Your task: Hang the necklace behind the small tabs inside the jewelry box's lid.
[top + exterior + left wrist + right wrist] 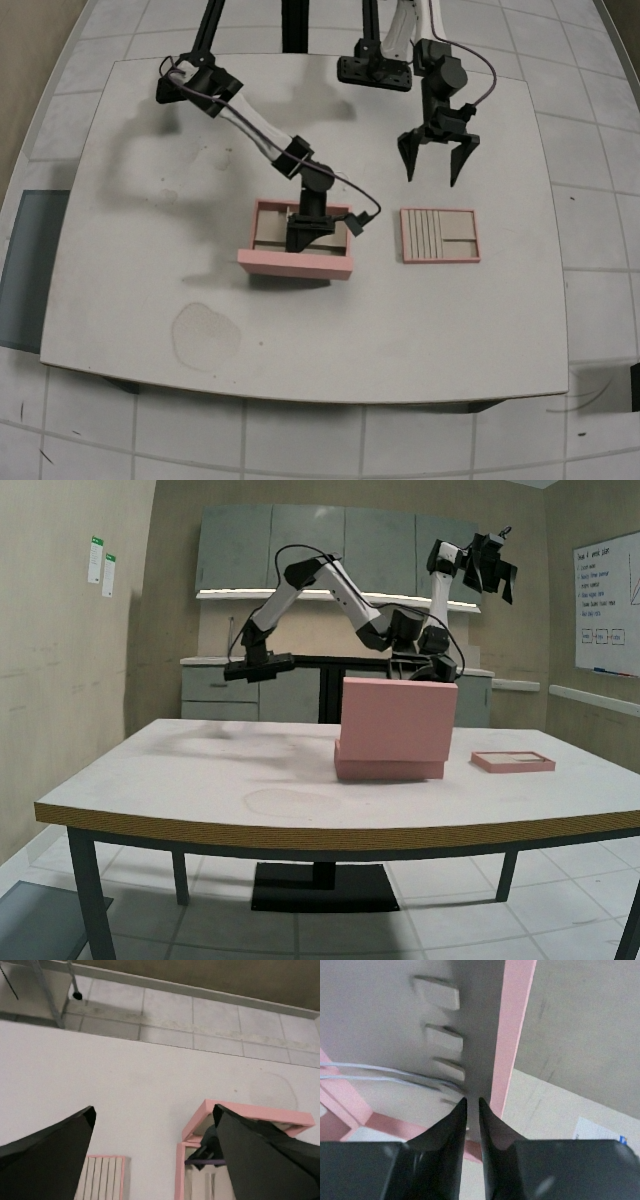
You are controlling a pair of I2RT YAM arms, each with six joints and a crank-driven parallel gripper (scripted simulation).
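The pink jewelry box is 10 cm behind my right hand, 9 cm below it and 3 cm to the left of it. From my right hand the other things lie so: pink tray 40 cm to the left, 19 cm below, 12 cm behind.
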